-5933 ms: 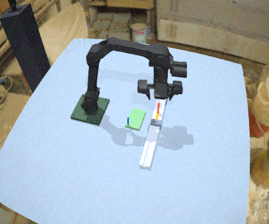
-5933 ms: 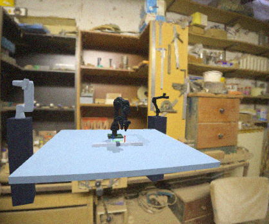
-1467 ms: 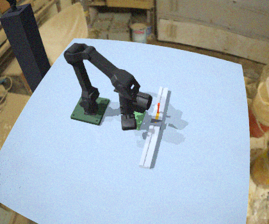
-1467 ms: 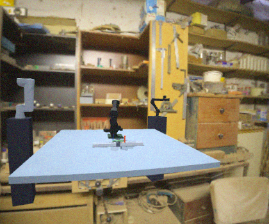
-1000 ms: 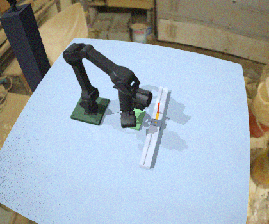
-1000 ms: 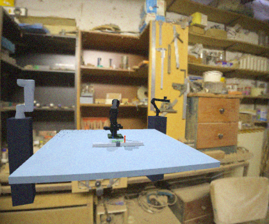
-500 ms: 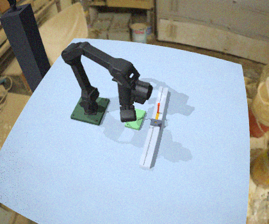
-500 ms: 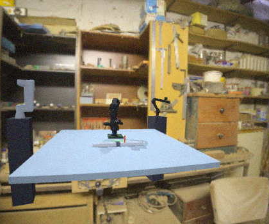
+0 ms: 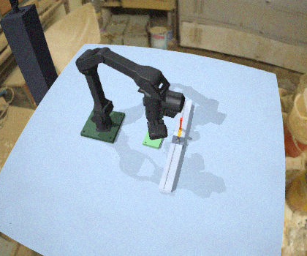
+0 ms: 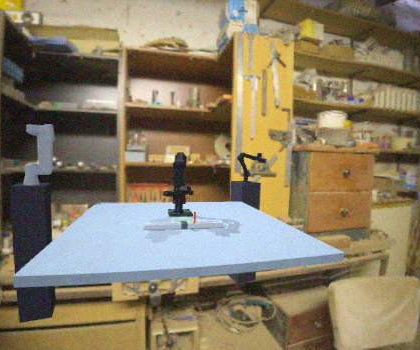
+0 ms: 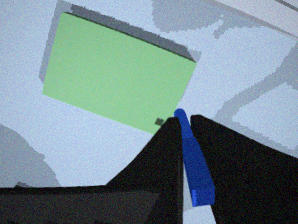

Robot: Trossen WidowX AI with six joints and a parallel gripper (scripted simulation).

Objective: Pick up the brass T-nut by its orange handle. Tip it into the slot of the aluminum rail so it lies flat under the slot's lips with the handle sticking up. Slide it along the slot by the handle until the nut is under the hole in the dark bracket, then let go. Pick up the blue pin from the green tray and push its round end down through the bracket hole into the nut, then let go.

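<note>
My gripper tip is now 90 mm short of the aluminum rail, 10 mm to the right of it and 80 mm above it. From my gripper tip the other things lie so: green tray 20 mm behind, 20 mm to the left, 100 mm below; then blue pin right at my gripper tip.
</note>
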